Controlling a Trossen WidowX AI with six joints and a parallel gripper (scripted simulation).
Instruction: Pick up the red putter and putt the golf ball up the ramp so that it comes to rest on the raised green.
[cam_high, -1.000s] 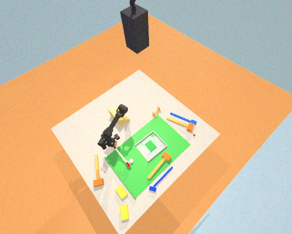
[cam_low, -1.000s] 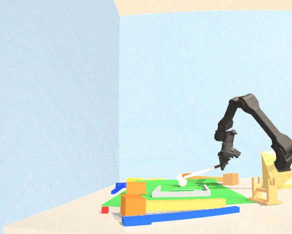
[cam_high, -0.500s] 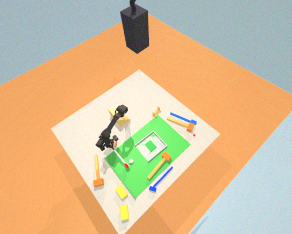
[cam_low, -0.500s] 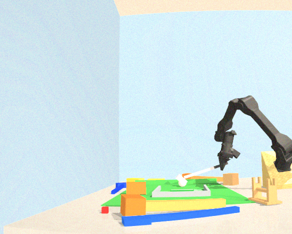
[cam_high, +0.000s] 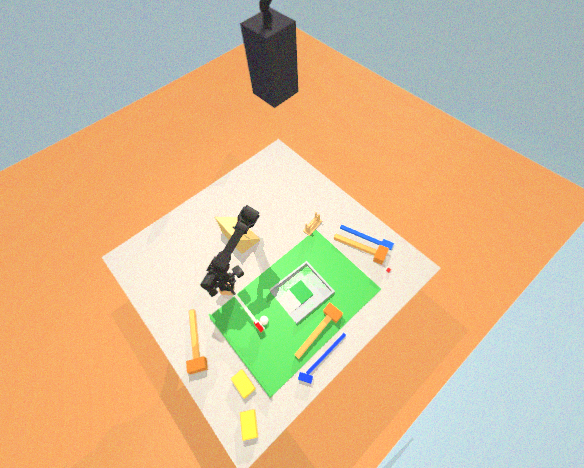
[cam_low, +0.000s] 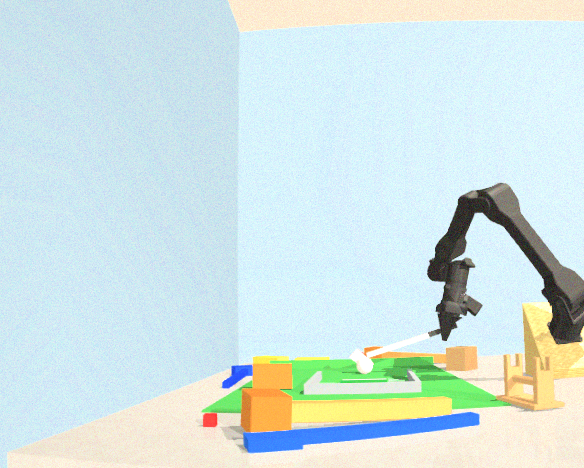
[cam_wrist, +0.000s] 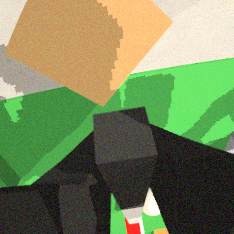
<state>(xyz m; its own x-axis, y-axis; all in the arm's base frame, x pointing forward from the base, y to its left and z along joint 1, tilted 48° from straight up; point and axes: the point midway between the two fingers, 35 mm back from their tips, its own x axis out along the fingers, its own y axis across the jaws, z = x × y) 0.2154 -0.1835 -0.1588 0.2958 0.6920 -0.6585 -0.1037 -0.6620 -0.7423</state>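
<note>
My gripper tip is 50 mm past the orange cube, 10 mm to the left of it and 50 mm above it. Also, from my gripper tip: tiny red cube 470 mm ahead, 660 mm to the left, 70 mm below; then white golf ball 210 mm ahead, 30 mm to the left, 60 mm below.
</note>
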